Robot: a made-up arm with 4 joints.
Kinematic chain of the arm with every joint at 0, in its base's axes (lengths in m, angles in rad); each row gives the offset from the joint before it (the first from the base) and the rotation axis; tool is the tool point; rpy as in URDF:
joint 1: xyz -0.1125 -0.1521 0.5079 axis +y
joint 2: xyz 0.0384 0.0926 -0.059 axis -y
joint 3: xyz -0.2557 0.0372 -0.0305 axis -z
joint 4: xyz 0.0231 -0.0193 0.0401 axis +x
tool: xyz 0.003 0.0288 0.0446 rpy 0 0 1.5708
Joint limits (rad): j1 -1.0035..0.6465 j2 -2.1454..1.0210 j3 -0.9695..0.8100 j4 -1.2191..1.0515
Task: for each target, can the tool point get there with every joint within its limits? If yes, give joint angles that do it. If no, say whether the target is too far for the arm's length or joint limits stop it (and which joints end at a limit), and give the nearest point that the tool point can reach.
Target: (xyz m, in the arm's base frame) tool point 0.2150 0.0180 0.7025
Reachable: no: joint limits stop it (at a limit: joint 2, joint 3) | nearest point 0.1067 0.0152 0.6381 | short by 0.126 m
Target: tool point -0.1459 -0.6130 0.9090
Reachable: no: too far | nearest point -0.1109 -0.0717 0.7739 | short by 0.559 m
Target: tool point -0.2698 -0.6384 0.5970
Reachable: no: too far | nearest point -0.2784 -0.0732 0.6019 | short by 0.565 m
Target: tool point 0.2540 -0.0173 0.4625
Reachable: no: joint limits stop it (at a limit: joint 1, joint 2, joint 3, joint 4) | nearest point 0.1551 -0.0714 0.4767 | short by 0.114 m
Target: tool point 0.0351 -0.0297 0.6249
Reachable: yes | joints 0.5147 -1.4413 -0.2144 0.4592
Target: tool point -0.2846 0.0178 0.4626
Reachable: yes | joints -0.7266 -0.5646 -0.3106 -0.9453
